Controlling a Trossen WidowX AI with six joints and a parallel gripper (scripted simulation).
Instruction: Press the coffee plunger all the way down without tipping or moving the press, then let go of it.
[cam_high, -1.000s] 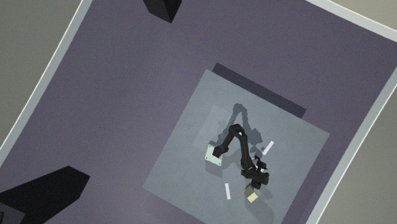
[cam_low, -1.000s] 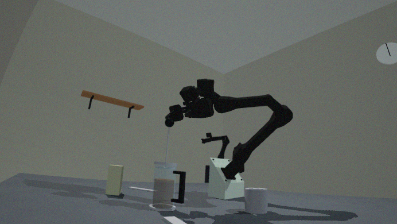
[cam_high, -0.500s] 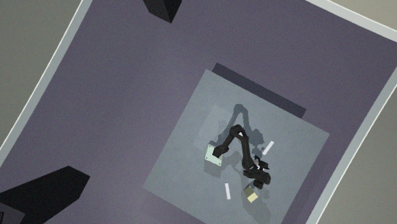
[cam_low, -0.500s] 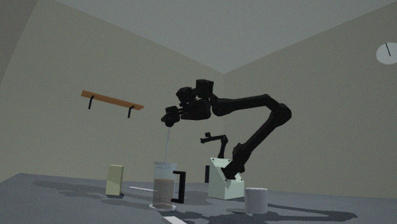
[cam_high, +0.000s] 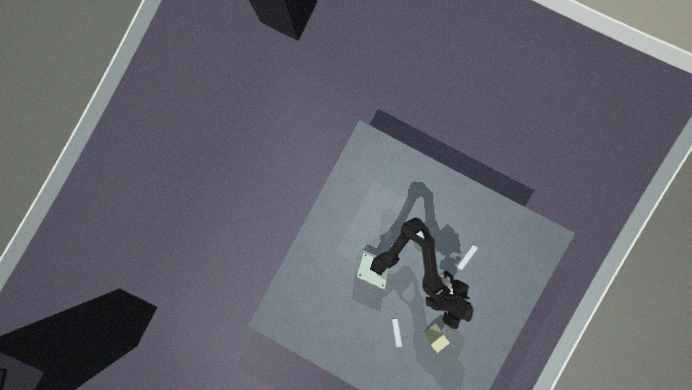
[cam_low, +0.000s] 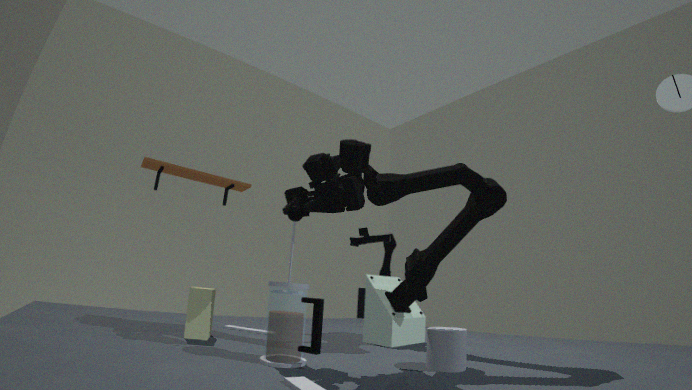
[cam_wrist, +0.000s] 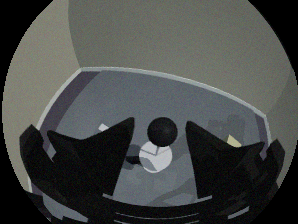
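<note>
Right now the coffee press is 10 mm behind my gripper tip, 10 mm to the left of it and 140 mm below it.
</note>
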